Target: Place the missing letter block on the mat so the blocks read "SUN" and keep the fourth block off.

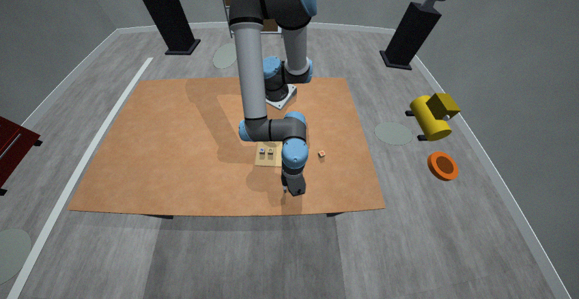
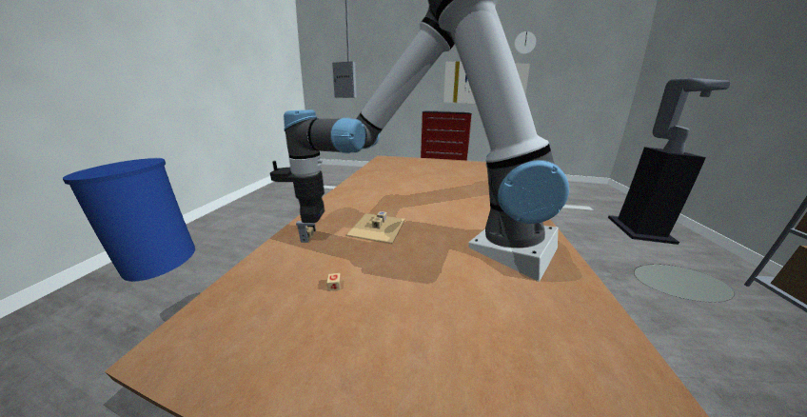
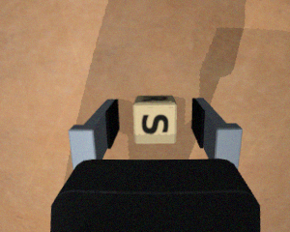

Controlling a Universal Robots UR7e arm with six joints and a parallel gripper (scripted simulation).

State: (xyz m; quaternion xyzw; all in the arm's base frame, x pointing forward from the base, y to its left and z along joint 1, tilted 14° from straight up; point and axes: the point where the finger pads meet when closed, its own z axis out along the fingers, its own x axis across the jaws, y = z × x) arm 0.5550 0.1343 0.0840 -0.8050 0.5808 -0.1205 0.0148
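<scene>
The letter block lies 170 mm behind my hand and 110 mm to the right of it. From my hand the other things lie so: mat: 170 mm behind, 110 mm to the right, 20 mm below.
</scene>
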